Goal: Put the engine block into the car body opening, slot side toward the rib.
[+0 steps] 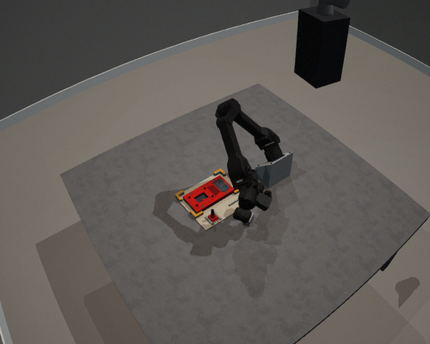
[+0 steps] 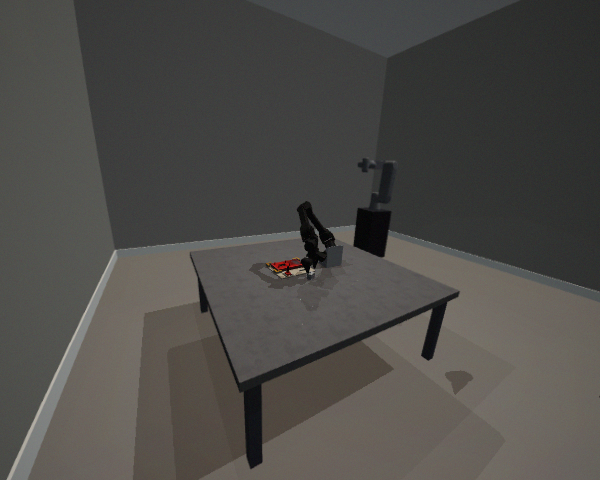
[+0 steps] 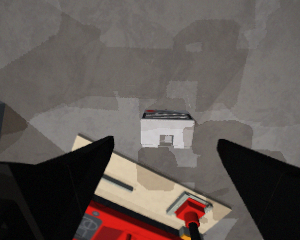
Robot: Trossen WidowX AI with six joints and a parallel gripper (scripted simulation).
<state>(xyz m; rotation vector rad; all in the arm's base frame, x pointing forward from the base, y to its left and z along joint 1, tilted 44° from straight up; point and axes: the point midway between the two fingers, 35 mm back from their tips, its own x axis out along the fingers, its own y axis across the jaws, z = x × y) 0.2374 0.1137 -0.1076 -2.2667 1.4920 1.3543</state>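
Now: the engine block 2 cm below my gripper tip.
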